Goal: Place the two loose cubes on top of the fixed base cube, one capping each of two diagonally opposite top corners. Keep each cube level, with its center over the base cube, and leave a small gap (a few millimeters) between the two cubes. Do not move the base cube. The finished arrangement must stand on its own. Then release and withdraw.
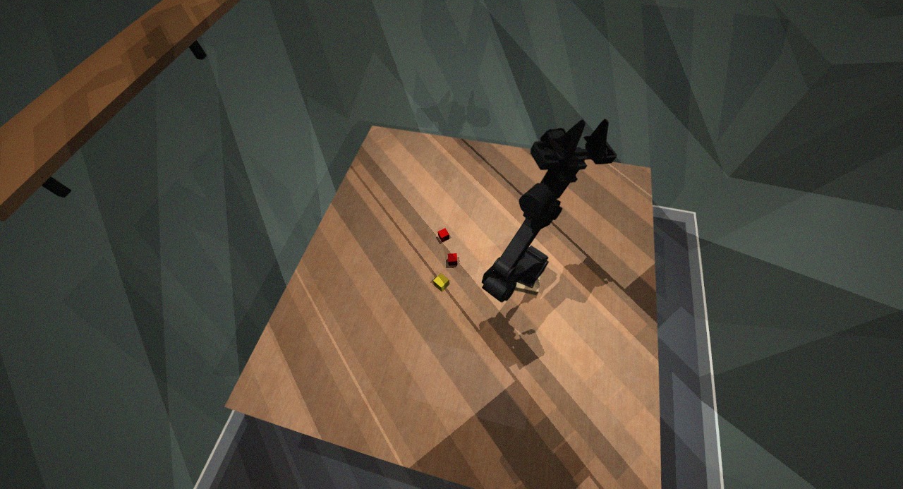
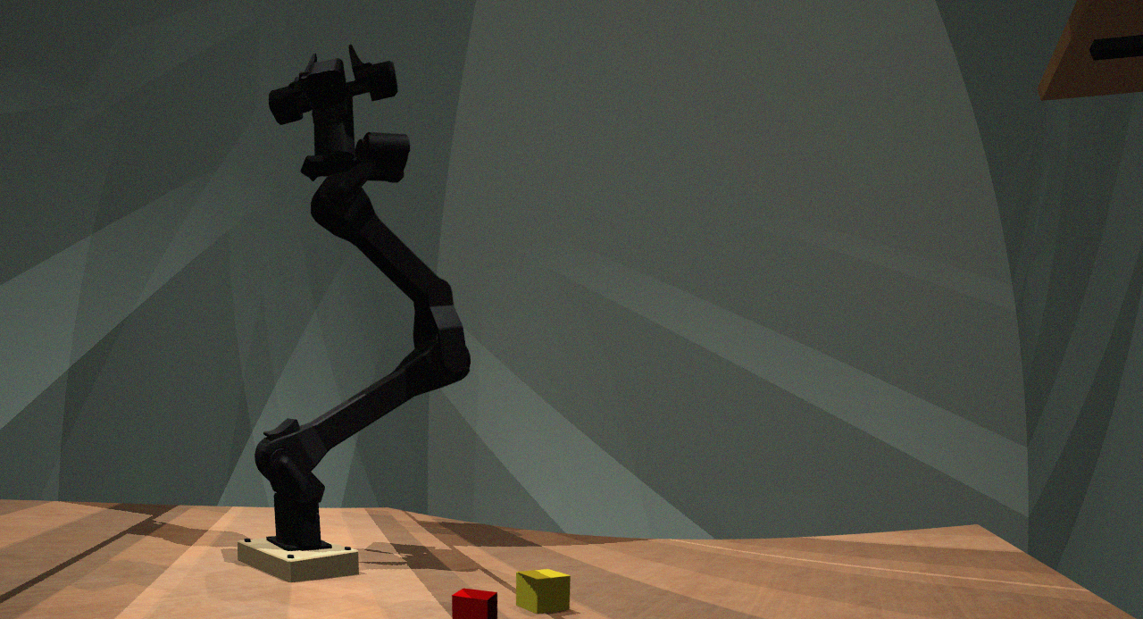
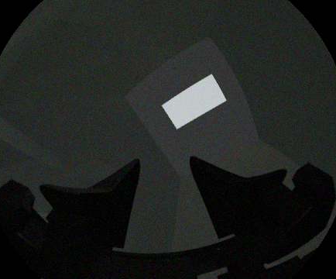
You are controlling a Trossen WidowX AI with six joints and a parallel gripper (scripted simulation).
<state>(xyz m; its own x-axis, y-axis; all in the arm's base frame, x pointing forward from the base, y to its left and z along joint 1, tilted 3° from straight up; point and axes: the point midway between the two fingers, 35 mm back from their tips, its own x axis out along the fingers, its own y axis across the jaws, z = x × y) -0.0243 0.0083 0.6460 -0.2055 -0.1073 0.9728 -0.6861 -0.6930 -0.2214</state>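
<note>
The yellow cube is 300 mm ahead of my gripper tip, 170 mm to the left of it and 690 mm below it.
</note>
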